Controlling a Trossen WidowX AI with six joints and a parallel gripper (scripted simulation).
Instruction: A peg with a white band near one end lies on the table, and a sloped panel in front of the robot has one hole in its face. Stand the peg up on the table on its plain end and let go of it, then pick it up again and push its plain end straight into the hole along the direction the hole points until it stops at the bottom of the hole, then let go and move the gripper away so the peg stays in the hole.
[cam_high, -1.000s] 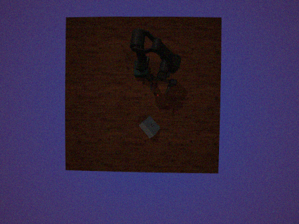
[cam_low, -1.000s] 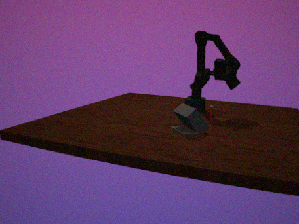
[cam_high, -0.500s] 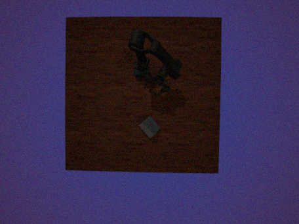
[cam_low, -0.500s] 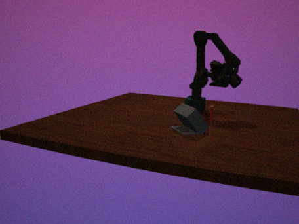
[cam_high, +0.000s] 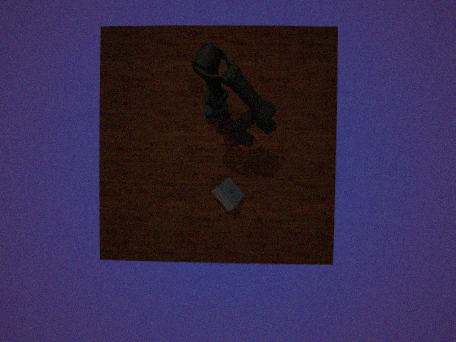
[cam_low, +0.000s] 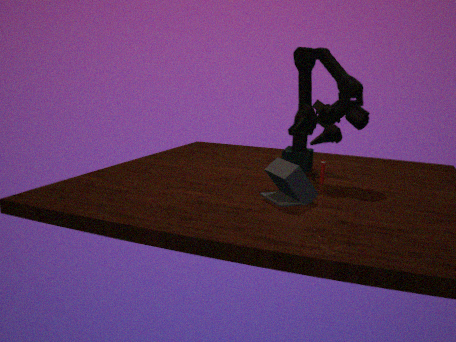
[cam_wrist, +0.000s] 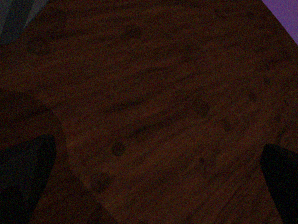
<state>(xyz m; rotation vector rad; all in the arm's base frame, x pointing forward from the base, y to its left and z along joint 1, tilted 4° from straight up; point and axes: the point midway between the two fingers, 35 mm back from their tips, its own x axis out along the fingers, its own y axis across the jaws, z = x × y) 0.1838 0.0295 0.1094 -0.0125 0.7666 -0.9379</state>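
Right now my gripper tip is 9 cm above the red peg, 8 cm to the right of it and 3 cm short of it. The rest, counted from my gripper tip: thin flat base plate (27 cm ahead, 15 cm below, 5 cm to the right); then grey sloped panel (26 cm ahead, 10 cm below, 3 cm to the right).
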